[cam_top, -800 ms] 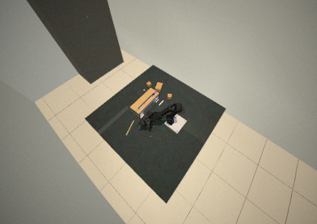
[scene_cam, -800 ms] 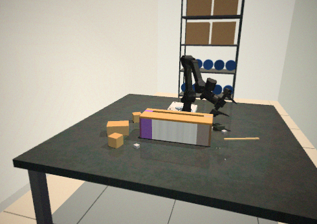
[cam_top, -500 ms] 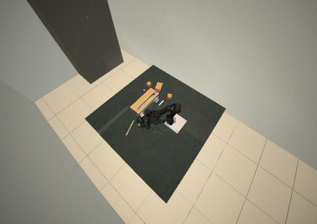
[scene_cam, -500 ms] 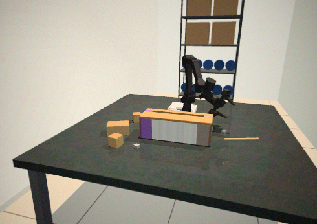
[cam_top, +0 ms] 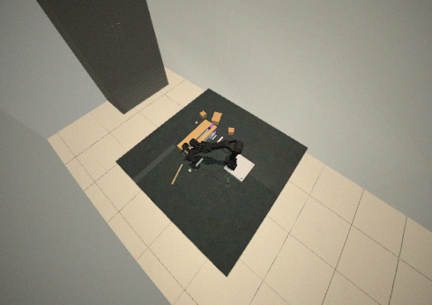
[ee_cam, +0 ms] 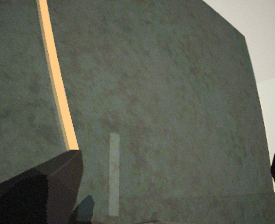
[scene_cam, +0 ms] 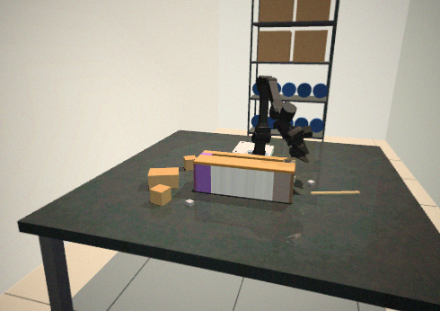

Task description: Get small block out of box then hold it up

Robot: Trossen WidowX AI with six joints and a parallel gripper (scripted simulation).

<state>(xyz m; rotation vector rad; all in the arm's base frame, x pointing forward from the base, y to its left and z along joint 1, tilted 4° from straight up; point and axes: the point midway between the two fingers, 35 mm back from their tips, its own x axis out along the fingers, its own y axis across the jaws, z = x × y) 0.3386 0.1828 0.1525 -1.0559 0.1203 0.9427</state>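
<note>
The box lies 240 mm to the right of my gripper tip and 80 mm below it. The rest, counted from my gripper tip: thin wooden stick 140 mm below, 120 mm to the left, 10 mm behind; then small tan block 230 mm to the right, 60 mm below, 10 mm ahead.
</note>
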